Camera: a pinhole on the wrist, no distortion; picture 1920 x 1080 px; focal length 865.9 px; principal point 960.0 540.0 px. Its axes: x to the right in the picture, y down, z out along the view. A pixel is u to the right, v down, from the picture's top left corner.
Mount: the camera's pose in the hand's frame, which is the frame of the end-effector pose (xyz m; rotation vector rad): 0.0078 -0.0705 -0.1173 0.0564 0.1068 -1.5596
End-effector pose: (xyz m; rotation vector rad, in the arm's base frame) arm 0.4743 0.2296 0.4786 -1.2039 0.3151 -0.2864
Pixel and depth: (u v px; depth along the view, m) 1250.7 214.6 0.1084
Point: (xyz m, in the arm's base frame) 0.4370 0.1909 0.5887
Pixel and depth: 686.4 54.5 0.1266
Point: 0.4232 0.2502 0.5306
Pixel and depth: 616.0 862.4 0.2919
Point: 0.6604 0.3440 0.5120
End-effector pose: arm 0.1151 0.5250 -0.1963 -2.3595 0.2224 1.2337
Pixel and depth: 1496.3 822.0 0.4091
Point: 0.1429 0.9775 -0.3303
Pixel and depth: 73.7 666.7 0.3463
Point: -0.1241 0.4368 -0.4592
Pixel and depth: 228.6 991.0 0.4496
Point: -0.0940 0.4824 -0.6641
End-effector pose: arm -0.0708 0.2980 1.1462 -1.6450 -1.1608 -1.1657
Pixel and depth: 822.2 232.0 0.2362
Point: -0.1087 0.4139 1.0530
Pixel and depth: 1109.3 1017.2 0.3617
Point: -0.1436 0.6079 1.3122
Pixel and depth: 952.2 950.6 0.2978
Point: -0.0982 0.5237 1.2618
